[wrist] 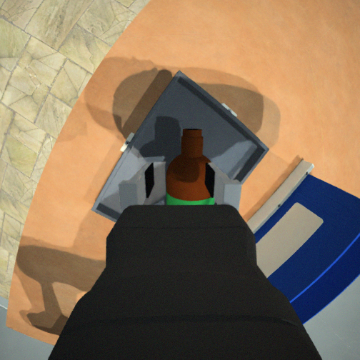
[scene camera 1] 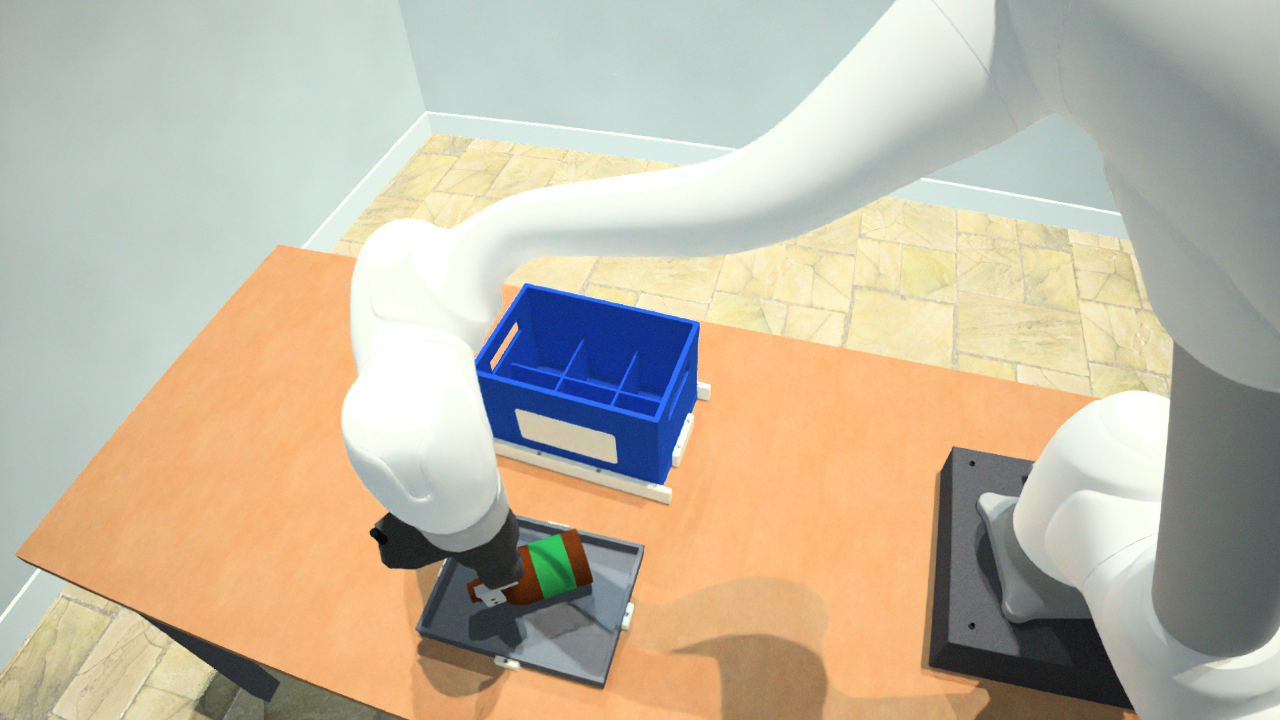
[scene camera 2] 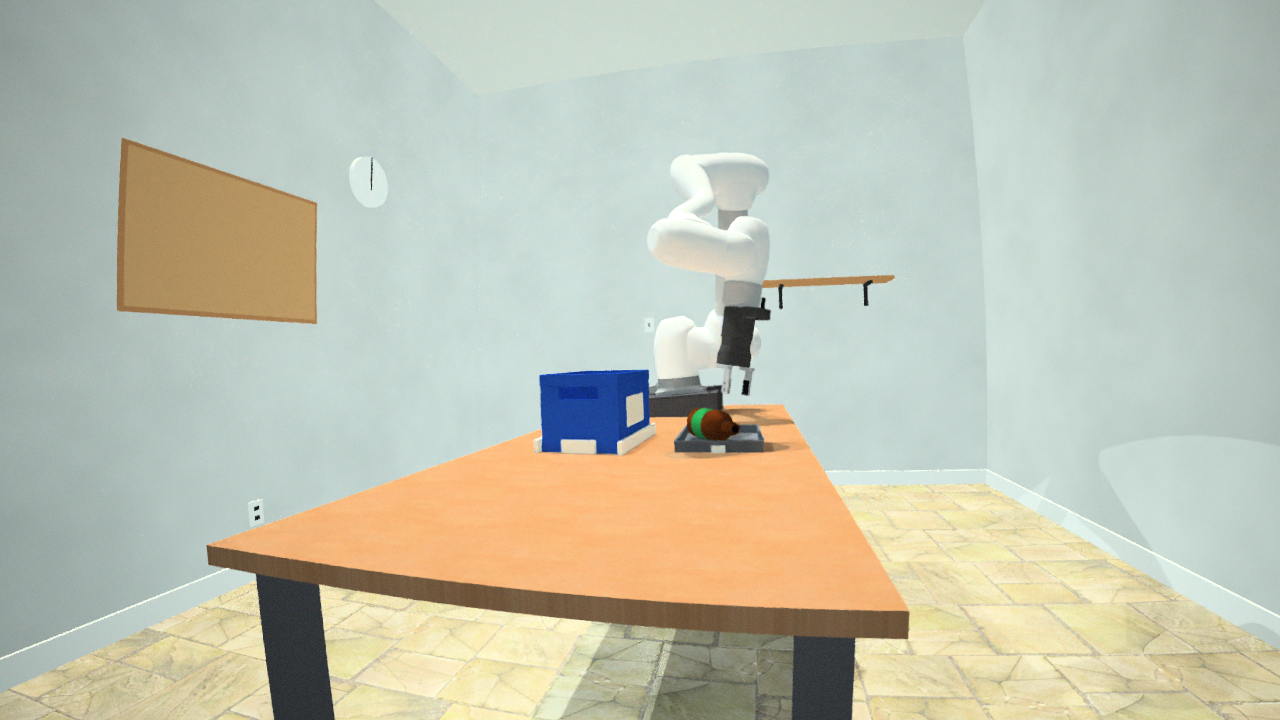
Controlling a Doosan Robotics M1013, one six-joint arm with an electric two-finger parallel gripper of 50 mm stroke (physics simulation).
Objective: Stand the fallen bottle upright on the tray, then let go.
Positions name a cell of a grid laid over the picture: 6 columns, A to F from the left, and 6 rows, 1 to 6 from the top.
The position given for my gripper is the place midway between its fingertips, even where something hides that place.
I see my gripper (scene camera 1: C5) and a brown bottle (scene camera 2: D4).
The brown bottle also shows in the wrist view (wrist: D3). My gripper shows as well in the wrist view (wrist: C3) and in scene camera 2 (scene camera 2: D4).
